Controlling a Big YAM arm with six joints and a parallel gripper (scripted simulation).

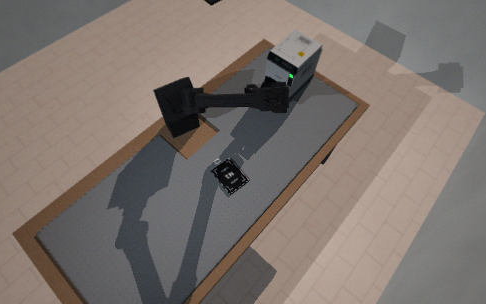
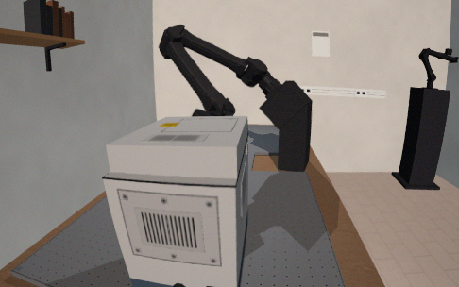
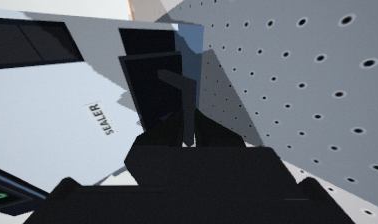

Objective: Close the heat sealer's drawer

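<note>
Now: hand 2 cm past the black sealer drawer, 12 cm to the right of it and 1 cm above it.
</note>
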